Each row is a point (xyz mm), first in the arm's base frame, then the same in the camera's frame.
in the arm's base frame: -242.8 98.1 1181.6
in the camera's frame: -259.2 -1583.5 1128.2
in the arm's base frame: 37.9 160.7 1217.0
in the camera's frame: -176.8 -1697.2 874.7
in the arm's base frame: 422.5 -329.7 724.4
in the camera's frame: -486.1 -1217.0 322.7
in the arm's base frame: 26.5 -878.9 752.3
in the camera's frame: -1065.3 -1031.4 621.5
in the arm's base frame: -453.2 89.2 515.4
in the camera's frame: -127.2 -900.4 1192.7
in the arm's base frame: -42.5 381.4 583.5
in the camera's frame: 182.5 -1125.3 857.8
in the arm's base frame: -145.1 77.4 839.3
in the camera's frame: -184.4 -1278.0 960.1
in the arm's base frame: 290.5 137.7 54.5
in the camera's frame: 114.1 -651.2 388.0
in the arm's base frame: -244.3 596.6 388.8
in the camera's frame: 415.4 -939.0 1047.3
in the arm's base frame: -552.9 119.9 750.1
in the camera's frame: -166.2 -1105.6 1342.2
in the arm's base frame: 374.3 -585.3 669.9
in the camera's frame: -724.2 -1099.1 316.5
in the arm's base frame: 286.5 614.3 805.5
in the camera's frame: 388.3 -1463.8 623.7
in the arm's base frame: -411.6 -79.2 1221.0
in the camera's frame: -458.1 -1542.6 1270.4
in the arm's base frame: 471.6 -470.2 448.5
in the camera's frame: -548.3 -937.2 195.7
